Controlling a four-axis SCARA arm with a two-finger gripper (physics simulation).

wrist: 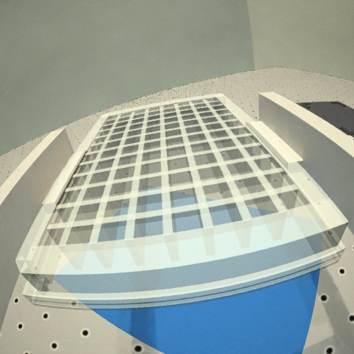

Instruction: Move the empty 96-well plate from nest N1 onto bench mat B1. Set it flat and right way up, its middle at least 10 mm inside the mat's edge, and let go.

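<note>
The clear 96-well plate [190, 171] fills the middle of the wrist view, right way up and looking level, with its wells empty. My gripper [162, 124] is shut on the plate, one finger against each long side. A blue mat [225, 320] lies below the plate and shows through its near half and in front of it. The plate hangs above the mat; how high is hard to tell. No label shows on the mat, and its far part is seen through the plate.
A dark nest or pad [332, 117] lies at the right, partly hidden behind the right finger. The pale bench top [65, 325] with small dark holes surrounds the mat. A grey-green wall [125, 55] stands at the back.
</note>
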